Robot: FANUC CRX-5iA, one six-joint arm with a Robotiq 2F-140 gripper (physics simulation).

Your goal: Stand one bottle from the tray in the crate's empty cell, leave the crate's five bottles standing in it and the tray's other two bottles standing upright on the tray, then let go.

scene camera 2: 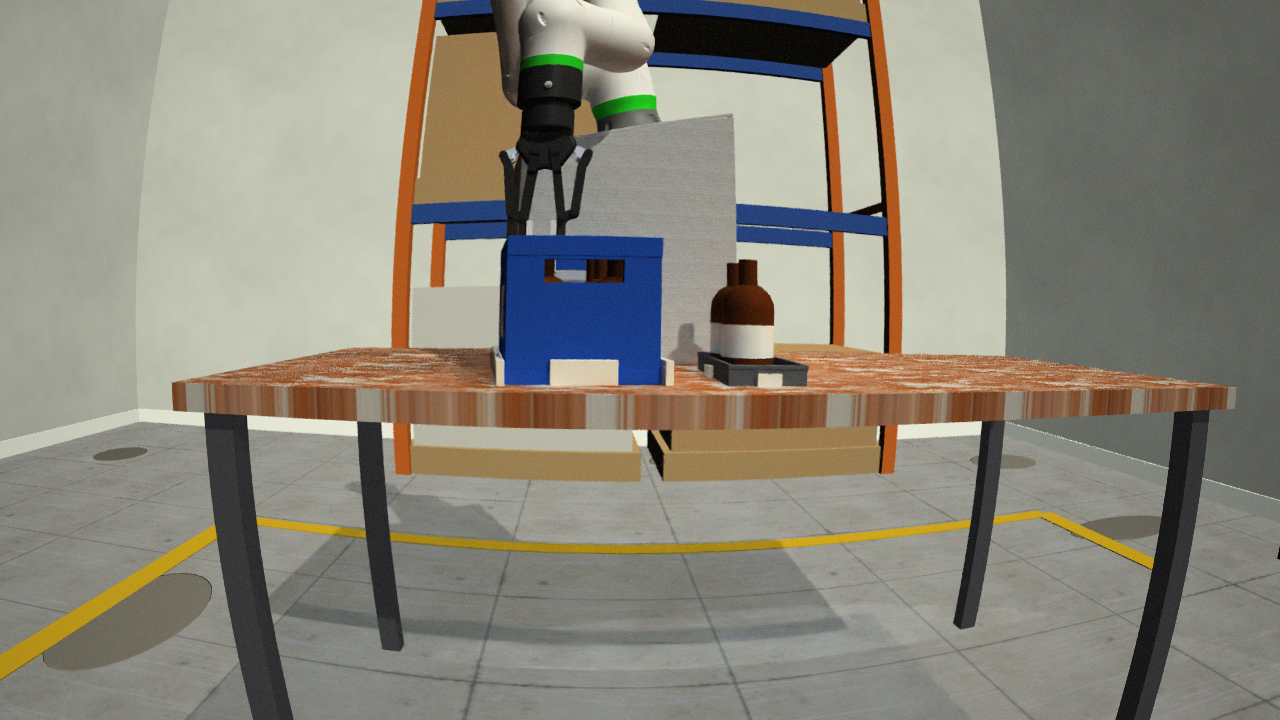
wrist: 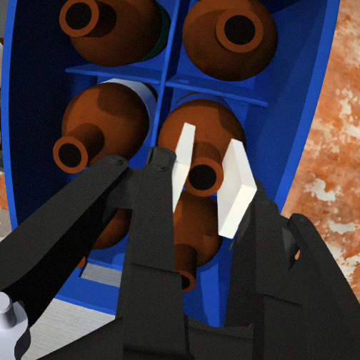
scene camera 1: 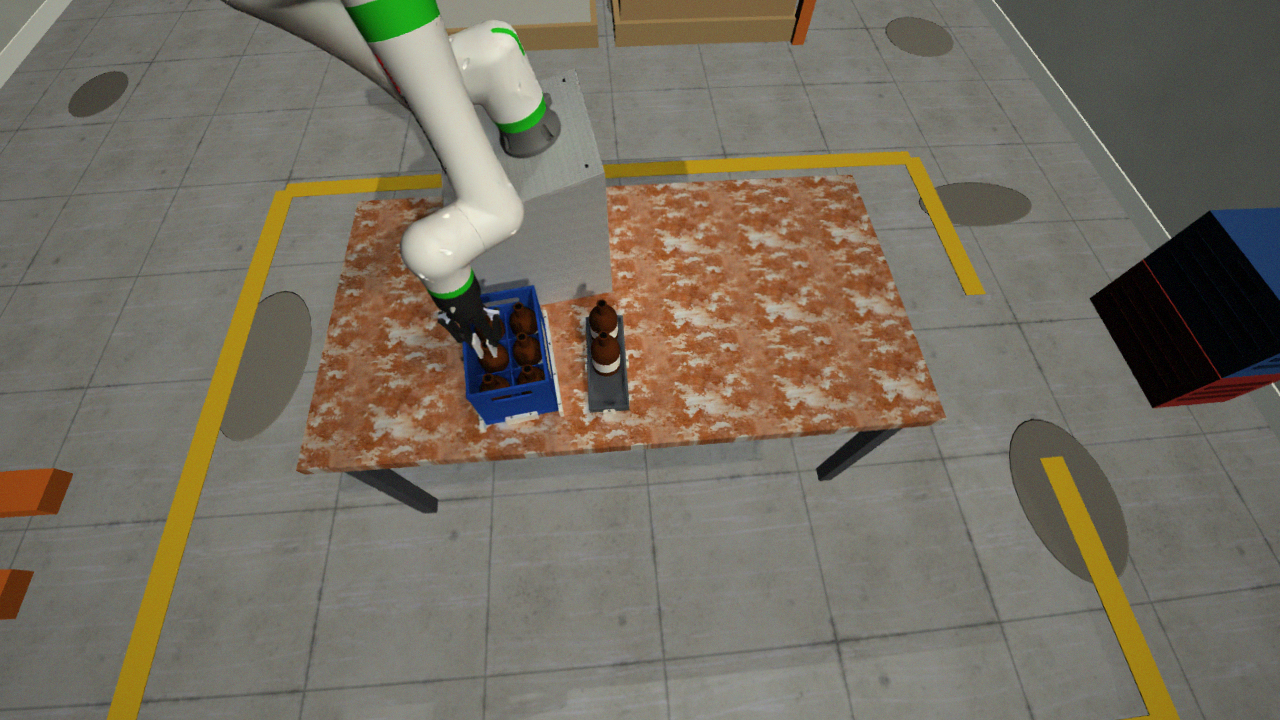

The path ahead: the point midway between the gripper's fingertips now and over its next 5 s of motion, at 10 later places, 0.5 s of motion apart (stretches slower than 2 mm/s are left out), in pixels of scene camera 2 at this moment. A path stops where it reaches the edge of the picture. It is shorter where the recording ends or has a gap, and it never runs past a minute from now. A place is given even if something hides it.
My gripper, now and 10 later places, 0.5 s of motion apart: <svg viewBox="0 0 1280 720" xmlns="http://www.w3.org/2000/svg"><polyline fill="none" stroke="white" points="540,272 541,272 540,272 540,272 541,271 541,269 541,259 540,255 542,230 543,210 545,181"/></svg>
